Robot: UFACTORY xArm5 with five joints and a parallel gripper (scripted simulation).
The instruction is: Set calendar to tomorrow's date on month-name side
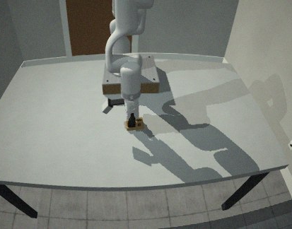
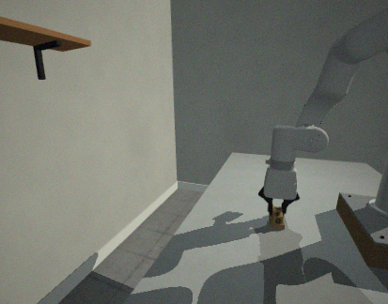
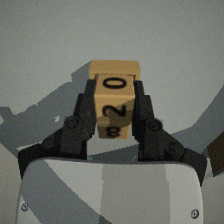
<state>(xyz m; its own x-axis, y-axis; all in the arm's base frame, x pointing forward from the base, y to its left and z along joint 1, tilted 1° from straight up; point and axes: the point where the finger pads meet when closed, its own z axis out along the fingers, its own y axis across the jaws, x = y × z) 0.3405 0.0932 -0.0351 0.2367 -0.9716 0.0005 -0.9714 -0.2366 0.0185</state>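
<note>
Right now my hand is 20 mm to the right of the wooden calendar tray and 30 mm above it.
</note>
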